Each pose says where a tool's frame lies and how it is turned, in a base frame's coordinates. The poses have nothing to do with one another.
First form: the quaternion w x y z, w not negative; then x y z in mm.
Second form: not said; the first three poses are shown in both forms.
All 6 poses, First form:
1: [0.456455 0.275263 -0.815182 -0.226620 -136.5 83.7 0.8]
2: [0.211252 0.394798 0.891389 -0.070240 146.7 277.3 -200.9]
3: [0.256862 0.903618 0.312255 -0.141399 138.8 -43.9 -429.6]
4: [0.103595 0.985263 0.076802 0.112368 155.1 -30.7 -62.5]
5: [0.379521 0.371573 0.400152 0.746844 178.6 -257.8 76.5]
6: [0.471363 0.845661 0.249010 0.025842 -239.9 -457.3 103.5]
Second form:
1: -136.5 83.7 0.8; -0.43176 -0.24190 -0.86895; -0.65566 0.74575 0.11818; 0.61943 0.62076 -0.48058
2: 146.7 277.3 -200.9; -0.59901 0.73351 0.32115; 0.67416 0.67840 -0.29203; -0.43208 0.04158 -0.90088
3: 138.8 -43.9 -429.6; 0.76501 0.63696 -0.09513; 0.49168 -0.67304 -0.55252; -0.41595 0.37590 -0.82806
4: 155.1 -30.7 -62.5; 0.96295 0.12806 0.23734; 0.17462 -0.96674 -0.18688; 0.20551 0.22140 -0.95328
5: 178.6 -257.8 76.5; -0.43579 -0.26951 0.85875; 0.86426 -0.39168 0.31566; 0.25128 0.87974 0.40362
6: -239.9 -457.3 103.5; 0.87465 0.39679 0.27846; 0.44552 -0.43162 -0.78436; -0.19104 0.81010 -0.55430
